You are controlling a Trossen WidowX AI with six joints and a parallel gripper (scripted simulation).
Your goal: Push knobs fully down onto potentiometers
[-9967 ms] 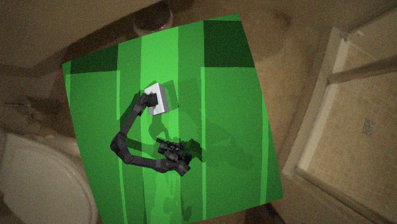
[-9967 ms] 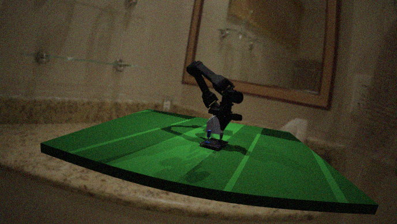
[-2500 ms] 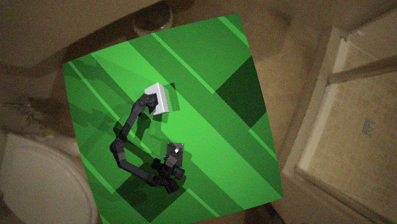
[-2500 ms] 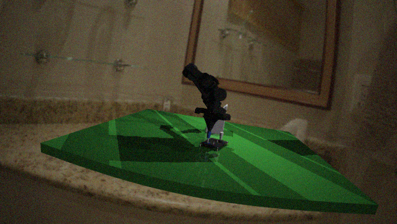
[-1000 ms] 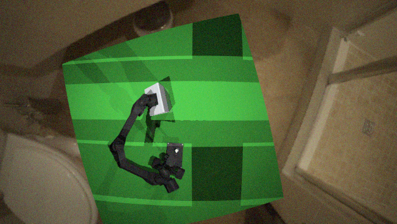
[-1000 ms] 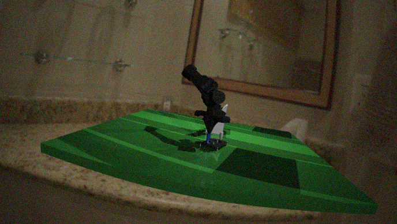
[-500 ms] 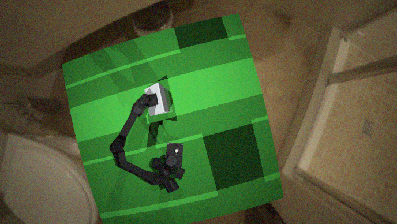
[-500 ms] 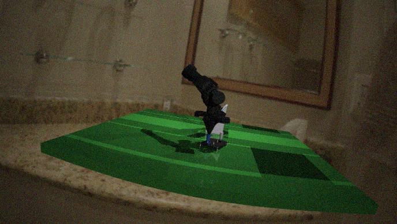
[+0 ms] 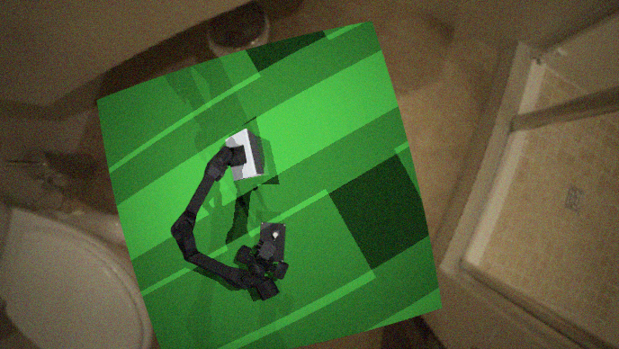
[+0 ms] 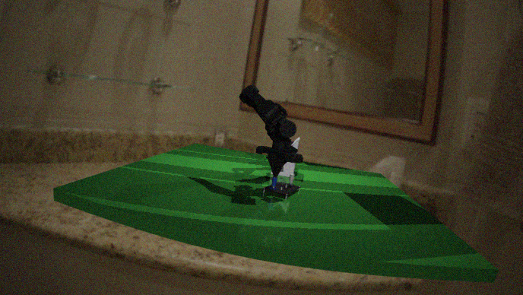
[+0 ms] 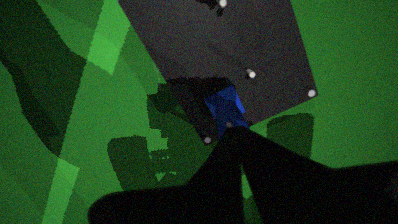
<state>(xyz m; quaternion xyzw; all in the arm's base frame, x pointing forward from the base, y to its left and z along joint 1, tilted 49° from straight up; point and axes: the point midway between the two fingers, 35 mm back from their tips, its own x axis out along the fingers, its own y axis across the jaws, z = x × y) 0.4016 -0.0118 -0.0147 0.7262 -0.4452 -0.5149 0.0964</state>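
Right now my gripper tip is 1 cm above the blue knob. Round my gripper tip: grey knob (8 cm behind, 6 cm to the left, 1 cm below).
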